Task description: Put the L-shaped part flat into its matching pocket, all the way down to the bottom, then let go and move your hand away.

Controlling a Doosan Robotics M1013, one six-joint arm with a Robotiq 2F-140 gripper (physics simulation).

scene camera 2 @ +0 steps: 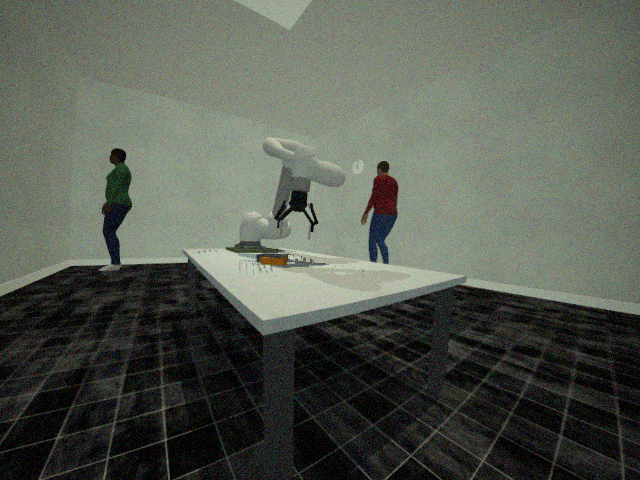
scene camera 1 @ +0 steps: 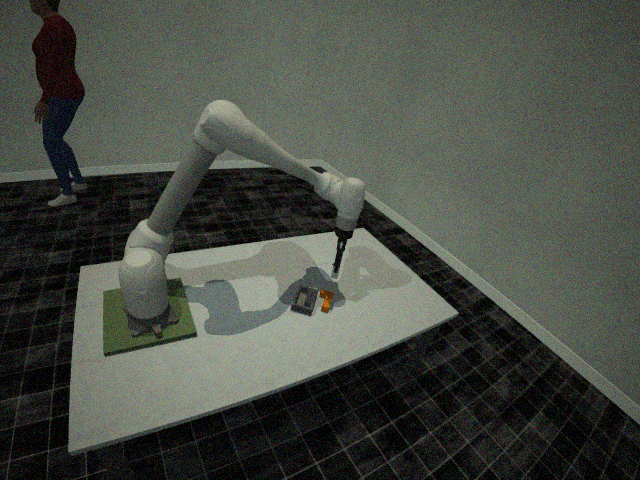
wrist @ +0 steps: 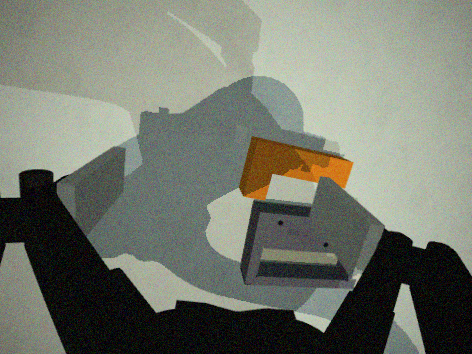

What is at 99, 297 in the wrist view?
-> My gripper.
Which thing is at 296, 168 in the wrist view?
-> An orange L-shaped part.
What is my gripper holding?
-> Nothing.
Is my gripper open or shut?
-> Open.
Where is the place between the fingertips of my gripper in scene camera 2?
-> At 294, 237
